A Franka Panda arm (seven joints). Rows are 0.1 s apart.
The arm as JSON. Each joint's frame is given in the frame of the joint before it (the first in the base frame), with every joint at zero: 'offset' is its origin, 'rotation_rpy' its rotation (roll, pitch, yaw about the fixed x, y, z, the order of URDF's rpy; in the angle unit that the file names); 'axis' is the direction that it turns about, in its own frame. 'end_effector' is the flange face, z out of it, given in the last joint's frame.
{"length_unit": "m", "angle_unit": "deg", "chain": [
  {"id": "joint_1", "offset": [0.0, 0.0, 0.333], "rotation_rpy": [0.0, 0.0, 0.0], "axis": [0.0, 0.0, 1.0]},
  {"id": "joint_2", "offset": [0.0, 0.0, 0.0], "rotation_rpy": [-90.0, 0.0, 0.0], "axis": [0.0, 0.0, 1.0]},
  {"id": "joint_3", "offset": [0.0, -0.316, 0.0], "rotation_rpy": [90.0, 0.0, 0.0], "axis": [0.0, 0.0, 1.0]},
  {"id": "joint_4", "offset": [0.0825, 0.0, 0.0], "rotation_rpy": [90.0, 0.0, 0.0], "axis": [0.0, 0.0, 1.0]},
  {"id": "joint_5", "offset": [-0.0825, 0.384, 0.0], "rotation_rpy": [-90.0, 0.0, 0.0], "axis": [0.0, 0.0, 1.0]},
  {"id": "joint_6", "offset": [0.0, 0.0, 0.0], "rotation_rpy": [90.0, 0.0, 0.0], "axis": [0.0, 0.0, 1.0]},
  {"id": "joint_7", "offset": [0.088, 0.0, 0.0], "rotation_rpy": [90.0, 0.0, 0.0], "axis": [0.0, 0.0, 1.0]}
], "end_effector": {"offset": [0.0, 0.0, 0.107], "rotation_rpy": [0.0, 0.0, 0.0]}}
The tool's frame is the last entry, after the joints.
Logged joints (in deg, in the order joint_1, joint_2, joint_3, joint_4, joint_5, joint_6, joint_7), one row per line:
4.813, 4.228, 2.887, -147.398, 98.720, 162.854, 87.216
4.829, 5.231, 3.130, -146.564, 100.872, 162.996, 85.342
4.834, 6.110, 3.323, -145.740, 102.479, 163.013, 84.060
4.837, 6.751, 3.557, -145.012, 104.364, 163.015, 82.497
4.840, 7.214, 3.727, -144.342, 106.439, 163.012, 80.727
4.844, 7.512, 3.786, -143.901, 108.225, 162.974, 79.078
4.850, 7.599, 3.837, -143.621, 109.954, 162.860, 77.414
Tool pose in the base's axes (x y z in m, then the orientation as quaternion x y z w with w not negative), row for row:
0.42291, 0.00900, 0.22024, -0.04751, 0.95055, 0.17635, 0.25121
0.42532, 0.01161, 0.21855, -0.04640, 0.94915, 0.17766, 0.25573
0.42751, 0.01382, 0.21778, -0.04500, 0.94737, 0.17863, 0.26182
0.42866, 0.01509, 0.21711, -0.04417, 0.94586, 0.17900, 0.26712
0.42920, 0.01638, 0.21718, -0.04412, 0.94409, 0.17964, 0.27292
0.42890, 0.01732, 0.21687, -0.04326, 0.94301, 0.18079, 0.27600
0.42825, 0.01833, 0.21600, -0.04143, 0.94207, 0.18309, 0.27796
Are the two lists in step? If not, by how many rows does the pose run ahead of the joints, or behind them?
The pose runs 2 rows ahead of the joints: the pose in row i belongs to the joints in row i + 2.
